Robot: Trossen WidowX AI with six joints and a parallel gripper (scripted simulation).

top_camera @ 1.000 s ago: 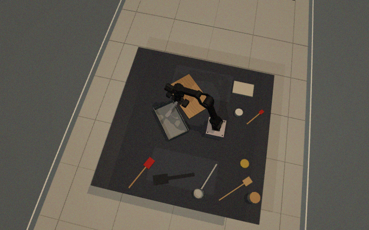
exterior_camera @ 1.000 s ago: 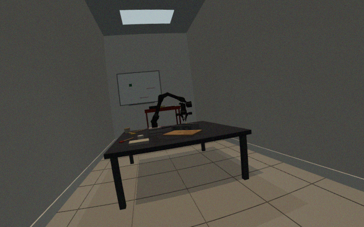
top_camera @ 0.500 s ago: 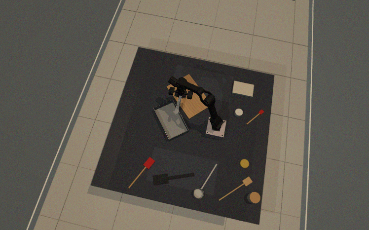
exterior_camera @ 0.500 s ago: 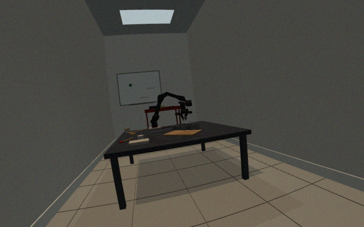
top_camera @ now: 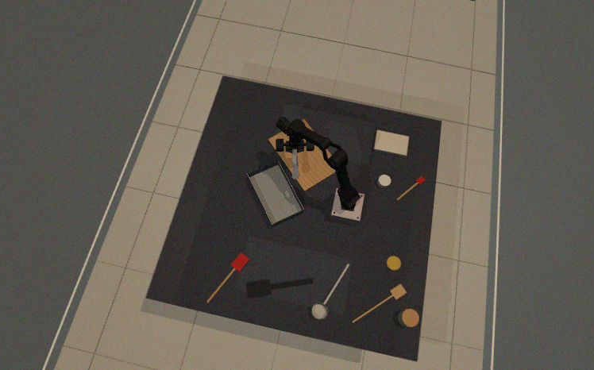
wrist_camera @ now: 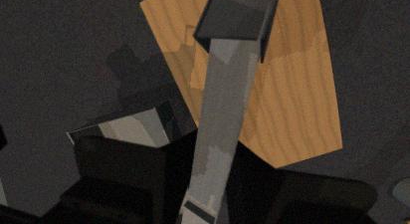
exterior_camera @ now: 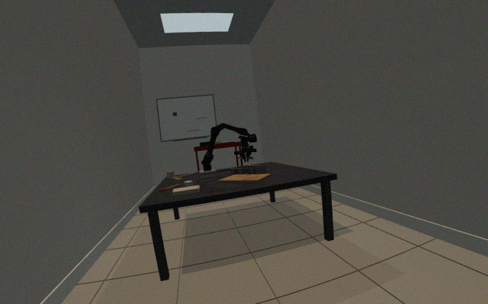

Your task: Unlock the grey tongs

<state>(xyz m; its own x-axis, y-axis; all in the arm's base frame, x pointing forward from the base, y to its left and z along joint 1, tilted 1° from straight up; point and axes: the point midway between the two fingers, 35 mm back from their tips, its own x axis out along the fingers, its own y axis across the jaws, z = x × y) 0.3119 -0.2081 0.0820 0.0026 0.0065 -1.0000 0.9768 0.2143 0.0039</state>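
The wooden board is 50 mm behind my gripper tip, 60 mm to the right of it and 120 mm below it. Round my gripper tip: white disc: 490 mm behind, 20 mm to the left, 110 mm below; then cream block: 510 mm behind, 210 mm to the right, 110 mm below; then roasting tin: 60 mm ahead, 200 mm to the left, 100 mm below.
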